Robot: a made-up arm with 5 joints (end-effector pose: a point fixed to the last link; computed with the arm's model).
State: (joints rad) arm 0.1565 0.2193 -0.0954 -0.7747 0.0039
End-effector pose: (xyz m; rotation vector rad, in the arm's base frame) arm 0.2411 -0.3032 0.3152 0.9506 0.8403 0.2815
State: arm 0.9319 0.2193 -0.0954 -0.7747 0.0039
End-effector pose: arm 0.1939 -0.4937 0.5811 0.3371 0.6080 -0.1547
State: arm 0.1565 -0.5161 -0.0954 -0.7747 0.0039
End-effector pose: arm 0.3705 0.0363 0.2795 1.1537 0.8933 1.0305
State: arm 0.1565 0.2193 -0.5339 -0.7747 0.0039
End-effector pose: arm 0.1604 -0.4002 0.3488 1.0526 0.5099 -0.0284
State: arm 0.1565 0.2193 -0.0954 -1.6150 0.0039
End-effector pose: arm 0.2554 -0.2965 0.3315 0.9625 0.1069 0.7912
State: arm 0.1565 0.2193 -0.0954 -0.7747 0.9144
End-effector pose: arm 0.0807 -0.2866 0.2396 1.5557 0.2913 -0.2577
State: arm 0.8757 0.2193 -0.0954 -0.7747 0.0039
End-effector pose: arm 0.2001 -0.4873 0.5582 0.3817 0.6266 -0.1243
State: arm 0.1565 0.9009 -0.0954 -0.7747 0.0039
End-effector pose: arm 0.0103 -0.4733 0.4969 0.6999 0.7264 -0.3794
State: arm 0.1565 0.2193 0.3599 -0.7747 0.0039
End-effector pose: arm 0.2707 -0.1771 0.2752 0.8053 1.1676 0.6071
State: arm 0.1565 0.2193 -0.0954 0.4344 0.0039
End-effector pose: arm 0.2120 -0.3131 0.3220 0.7124 1.7839 -0.5745
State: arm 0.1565 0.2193 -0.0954 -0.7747 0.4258
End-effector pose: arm 0.1648 -0.3159 0.2805 1.2486 0.6018 0.0371
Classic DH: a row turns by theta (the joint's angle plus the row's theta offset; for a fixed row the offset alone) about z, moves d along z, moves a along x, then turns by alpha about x. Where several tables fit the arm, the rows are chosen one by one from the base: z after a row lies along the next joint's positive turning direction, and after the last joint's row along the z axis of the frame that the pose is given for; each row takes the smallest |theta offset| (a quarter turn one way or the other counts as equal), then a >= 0, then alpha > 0; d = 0 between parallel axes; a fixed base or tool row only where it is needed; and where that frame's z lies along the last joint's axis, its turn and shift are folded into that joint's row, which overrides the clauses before.
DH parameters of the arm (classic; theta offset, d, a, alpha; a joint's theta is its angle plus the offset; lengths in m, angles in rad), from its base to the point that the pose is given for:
base (fixed): -1.3621 0.6333 0.0928 1.8825
joint 1: -0.7654 -0.1003 -0.0859 0.6108
joint 2: 1.0409 0.0769 0.0798 -2.2717
joint 3: -0.5862 -0.3446 -0.1932 1.393
joint 4: 0.24 -0.0175 0.002 1.6917
joint 5: -0.5779 0.0401 0.1084 1.4982
tool (fixed): 2.3578 0.1716 0 0

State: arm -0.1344 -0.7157 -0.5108 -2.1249 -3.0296
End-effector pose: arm 0.1479 0.3339 0.5983 -1.1676 -0.0490 0.5318
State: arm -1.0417 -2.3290 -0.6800 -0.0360 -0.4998
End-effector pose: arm -0.0197 0.0860 1.2772 -0.5794 0.2647 -2.6082
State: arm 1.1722 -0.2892 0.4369 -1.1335 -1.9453
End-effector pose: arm 0.2561 -0.0485 0.2684 -1.6933 1.5293 1.2932
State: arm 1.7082 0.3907 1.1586 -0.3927 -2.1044
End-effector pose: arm -0.0201 -0.4773 0.3020 0.5906 -2.5900 -0.2489
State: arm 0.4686 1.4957 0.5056 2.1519 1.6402
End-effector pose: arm 0.0704 -0.2529 0.5151 1.6500 -0.3569 2.3107
